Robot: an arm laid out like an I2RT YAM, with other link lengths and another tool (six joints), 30 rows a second.
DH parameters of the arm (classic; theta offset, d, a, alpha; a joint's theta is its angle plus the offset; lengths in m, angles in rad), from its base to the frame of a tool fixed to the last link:
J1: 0 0.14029 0.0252 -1.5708
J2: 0 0 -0.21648 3.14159
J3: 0.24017 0 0.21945 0
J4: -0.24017 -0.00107 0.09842 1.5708
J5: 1.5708 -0.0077 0 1.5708
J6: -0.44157 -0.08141 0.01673 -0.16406
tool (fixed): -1.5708 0.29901 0 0
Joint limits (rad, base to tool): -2.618..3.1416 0..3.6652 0..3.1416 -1.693..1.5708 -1.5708..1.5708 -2.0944..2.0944
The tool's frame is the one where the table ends.
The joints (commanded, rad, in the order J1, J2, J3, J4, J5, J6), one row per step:
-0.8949, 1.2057, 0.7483, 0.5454, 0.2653, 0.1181
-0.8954, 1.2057, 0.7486, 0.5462, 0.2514, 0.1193
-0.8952, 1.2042, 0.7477, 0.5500, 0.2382, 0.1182
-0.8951, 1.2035, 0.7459, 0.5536, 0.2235, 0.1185
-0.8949, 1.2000, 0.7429, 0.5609, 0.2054, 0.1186
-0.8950, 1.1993, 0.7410, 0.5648, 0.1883, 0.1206
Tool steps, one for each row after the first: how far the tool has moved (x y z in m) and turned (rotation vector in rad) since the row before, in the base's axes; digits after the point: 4 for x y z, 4 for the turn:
0.0027, 0.0007, 0.0005, -0.0011, -0.0008, 0.0134
0.0026, 0.0010, 0.0015, -0.0046, -0.0008, 0.0132
0.0030, 0.0011, 0.0006, -0.0027, -0.0007, 0.0148
0.0034, 0.0018, 0.0023, -0.0072, -0.0036, 0.0182
0.0034, 0.0014, 0.0006, -0.0023, -0.0021, 0.0171

